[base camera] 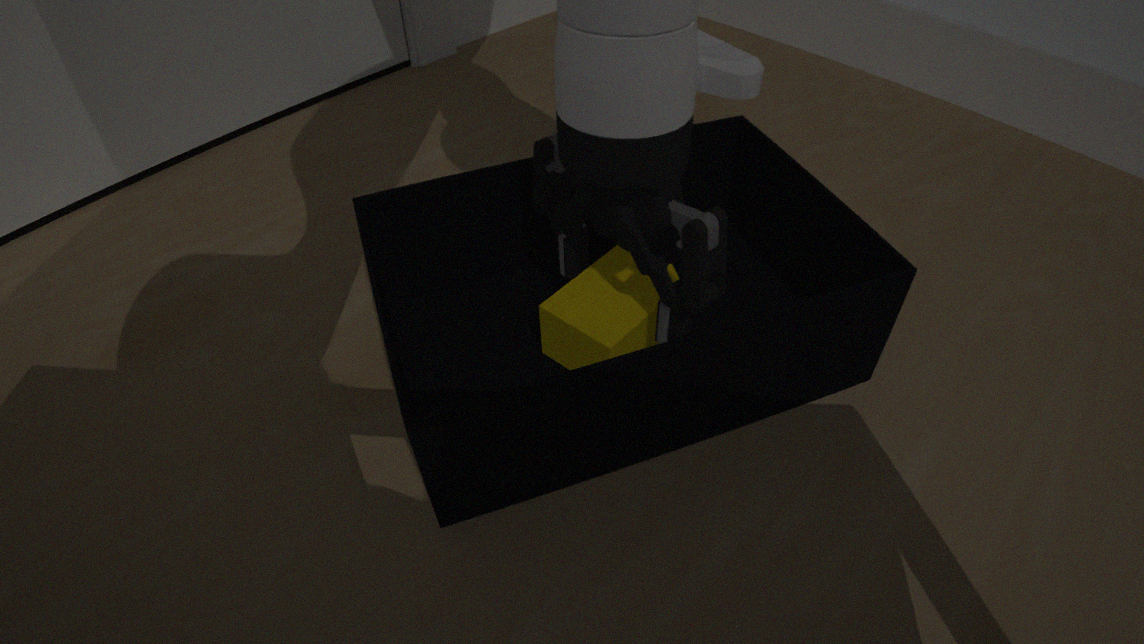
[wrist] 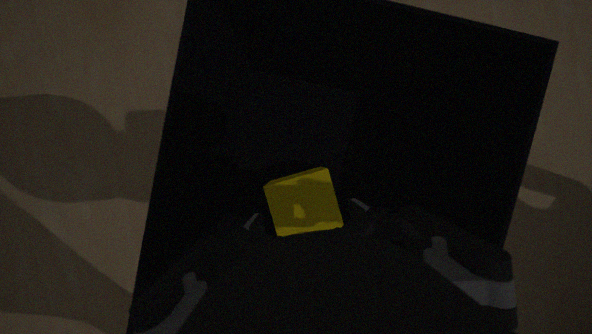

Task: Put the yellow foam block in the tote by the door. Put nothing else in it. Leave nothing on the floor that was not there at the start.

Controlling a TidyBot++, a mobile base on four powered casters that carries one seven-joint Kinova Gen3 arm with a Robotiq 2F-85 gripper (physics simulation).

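Frame: origin at the arm's base, x ahead, y left, z up, level; centimetres.
Seen in the pictures: gripper, fingertip midpoint: (base camera: 619,303) (wrist: 306,215).
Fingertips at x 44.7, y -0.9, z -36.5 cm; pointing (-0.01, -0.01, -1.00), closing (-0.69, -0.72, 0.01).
Observation:
Pixels of each thing's top centre, then the offset from my fingertips to it. Level surfaces: height alone.
- yellow foam block at its top centre: (base camera: 617,289) (wrist: 309,225) dx -0.4, dy +0.2, dz +1.6 cm
- black tote at its top centre: (base camera: 617,228) (wrist: 317,267) dx -0.6, dy +0.3, dz +6.8 cm
- wooden floor at its surface level: dz -3.2 cm
The yellow foam block (base camera: 592,308) (wrist: 306,197) is inside the black tote (base camera: 576,448) (wrist: 450,100), slightly tilted in the wrist view. The tote's near wall hides its lower edge in the base camera view, so its contact with the tote floor is not visible. My gripper (base camera: 617,297) (wrist: 306,215) points down into the tote and is open. Its fingertips stand apart on either side of the block, with dark gaps beside the block in the wrist view. The tote's inside is very dark.
A pale door or wall panel (base camera: 208,56) with a dark bottom edge is at the upper left of the base camera view. A pale wall (base camera: 1000,72) runs along the upper right. Shadows lie across the wooden floor (base camera: 1040,336) around the tote.

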